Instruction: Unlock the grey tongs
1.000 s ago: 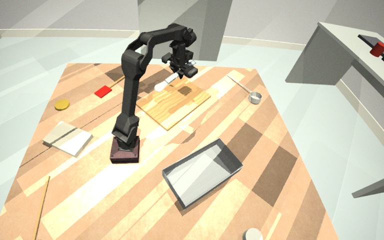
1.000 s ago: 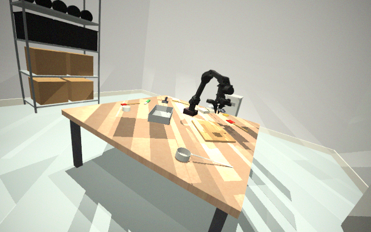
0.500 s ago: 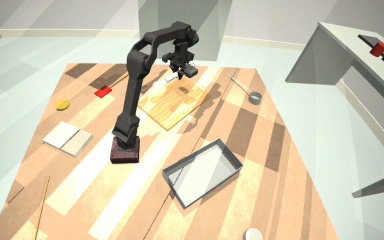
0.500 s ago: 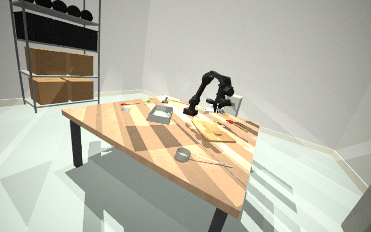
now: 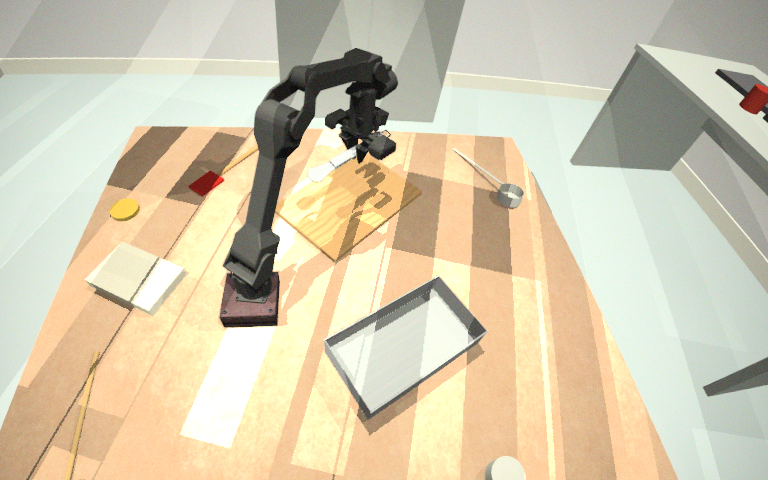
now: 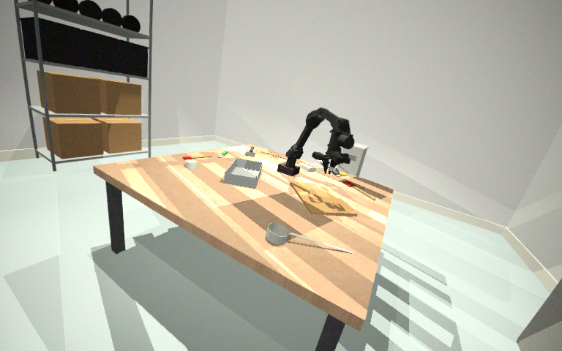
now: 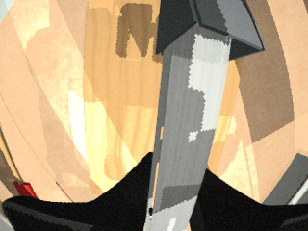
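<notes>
Right now my gripper tip is 130 mm above the wooden board, 10 mm to the left of it and 10 mm past it. Round my gripper tip: red spatula: 380 mm behind, 140 mm below, 50 mm to the left; then roasting tin: 420 mm to the right, 150 mm ahead, 110 mm below; then white block: 470 mm behind, 330 mm to the right, 130 mm below.
</notes>
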